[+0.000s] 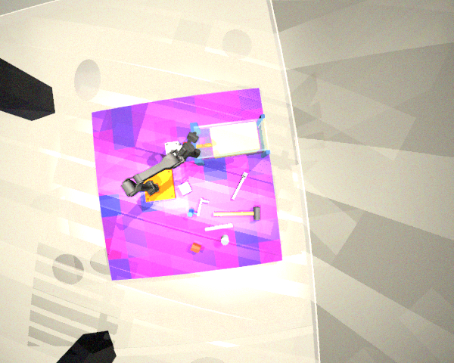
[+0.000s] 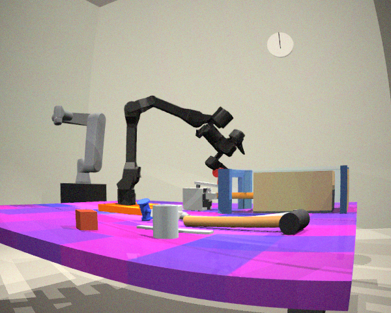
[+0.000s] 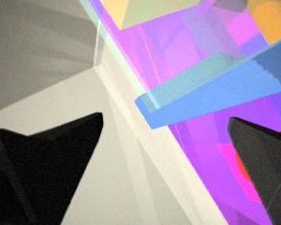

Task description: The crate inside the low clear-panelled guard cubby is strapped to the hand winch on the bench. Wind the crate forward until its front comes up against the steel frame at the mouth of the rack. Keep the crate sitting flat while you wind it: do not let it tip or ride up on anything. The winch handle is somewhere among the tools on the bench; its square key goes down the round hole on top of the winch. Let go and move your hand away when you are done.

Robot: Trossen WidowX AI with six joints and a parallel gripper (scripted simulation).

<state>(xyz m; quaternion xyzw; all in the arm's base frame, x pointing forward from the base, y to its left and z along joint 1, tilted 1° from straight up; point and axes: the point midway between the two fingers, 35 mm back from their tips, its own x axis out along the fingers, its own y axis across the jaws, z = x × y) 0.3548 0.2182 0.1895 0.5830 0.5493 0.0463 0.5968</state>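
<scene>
My gripper tip is 100 mm past the red-knobbed winch handle, 30 mm to the left of it and 80 mm above it. Also, from my gripper tip: hand winch 180 mm behind, 20 mm to the right, 160 mm below; then red knob 60 mm behind, 40 mm to the right, 50 mm below; then blue frame 10 mm behind, 30 mm to the right, 80 mm below.
</scene>
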